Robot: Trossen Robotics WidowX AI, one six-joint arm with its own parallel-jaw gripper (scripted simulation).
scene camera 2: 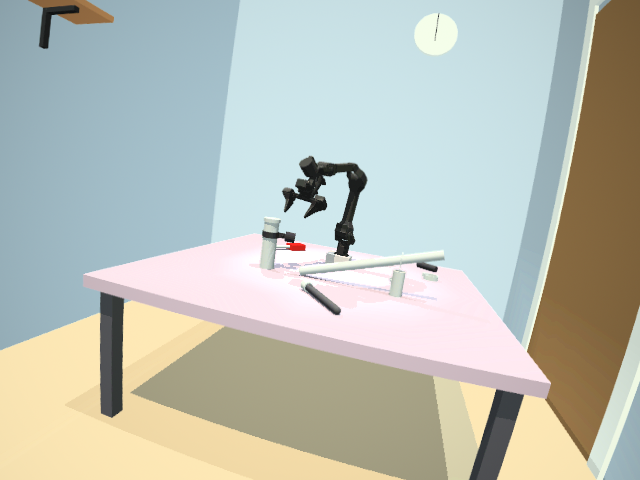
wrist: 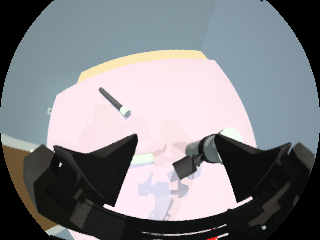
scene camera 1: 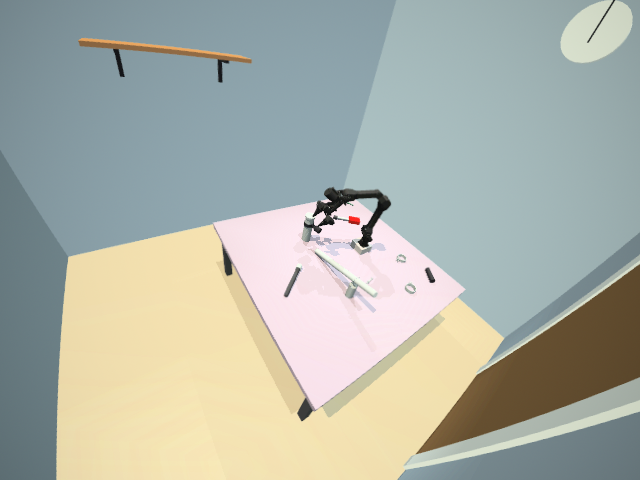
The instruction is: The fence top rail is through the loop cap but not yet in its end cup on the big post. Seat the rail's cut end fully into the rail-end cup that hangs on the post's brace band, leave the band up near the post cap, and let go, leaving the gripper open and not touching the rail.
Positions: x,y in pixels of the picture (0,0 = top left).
Labels:
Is the gripper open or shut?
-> Open.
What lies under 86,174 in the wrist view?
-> The gripper.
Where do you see a pale top rail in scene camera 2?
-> At 393,260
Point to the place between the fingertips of the gripper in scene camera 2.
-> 294,214

